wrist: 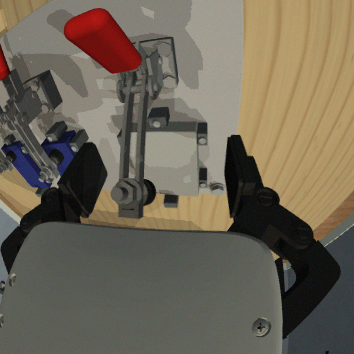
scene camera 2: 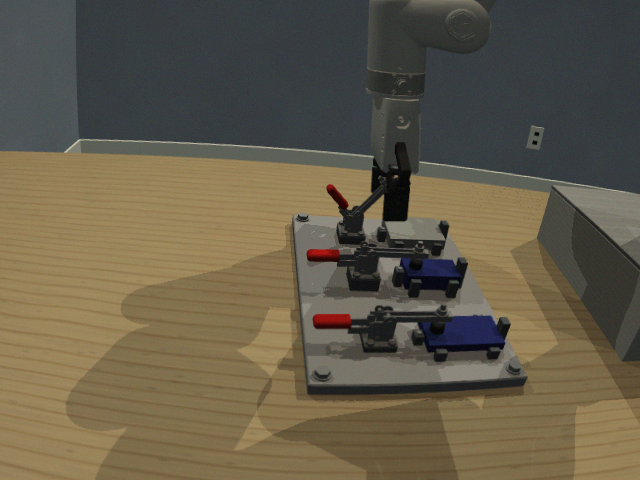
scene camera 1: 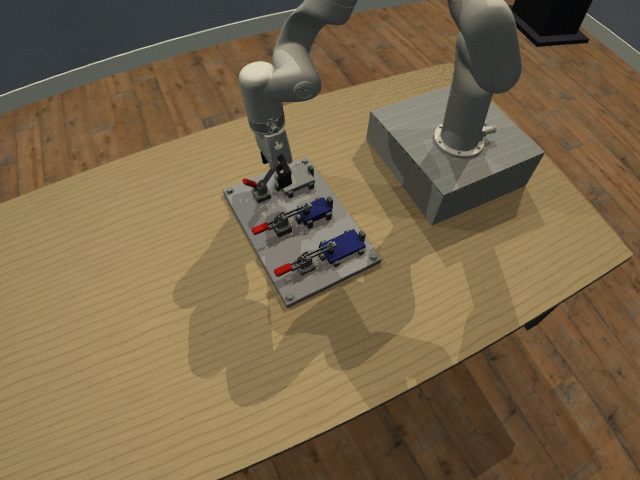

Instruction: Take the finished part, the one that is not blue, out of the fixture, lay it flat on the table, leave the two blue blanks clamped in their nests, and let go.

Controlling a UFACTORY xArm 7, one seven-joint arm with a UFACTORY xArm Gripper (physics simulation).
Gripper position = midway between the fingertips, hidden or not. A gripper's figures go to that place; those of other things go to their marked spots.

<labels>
My gripper (scene camera 2: 387,206) is 0.72 m from the lens. A finished part (scene camera 2: 412,230) is 0.73 m from the lens.
</labels>
